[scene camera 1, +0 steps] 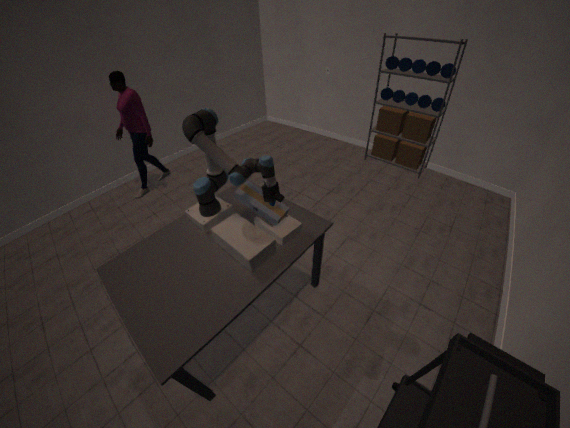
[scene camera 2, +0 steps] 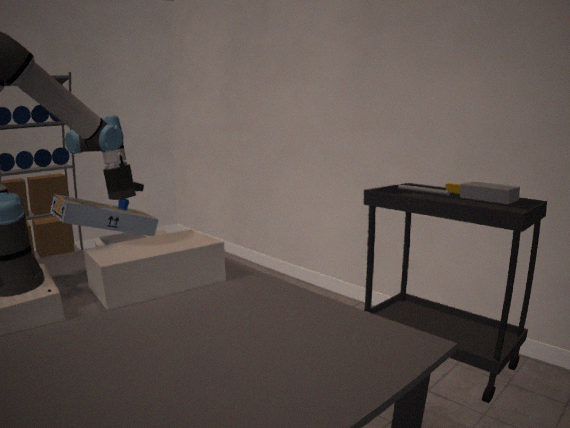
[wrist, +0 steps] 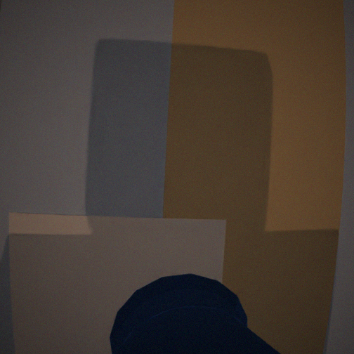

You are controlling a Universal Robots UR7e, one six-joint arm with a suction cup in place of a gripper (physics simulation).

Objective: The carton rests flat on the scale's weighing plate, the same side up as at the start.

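Observation:
Carton (scene camera 2: 69, 210), (wrist: 146, 146). Beige box (scene camera 2: 120, 274), (scene camera 1: 249, 245); out of frame in the wrist view. Scale (scene camera 1: 288, 228); the wrist view misses it, hidden by the carton. Suction cup (wrist: 187, 306).

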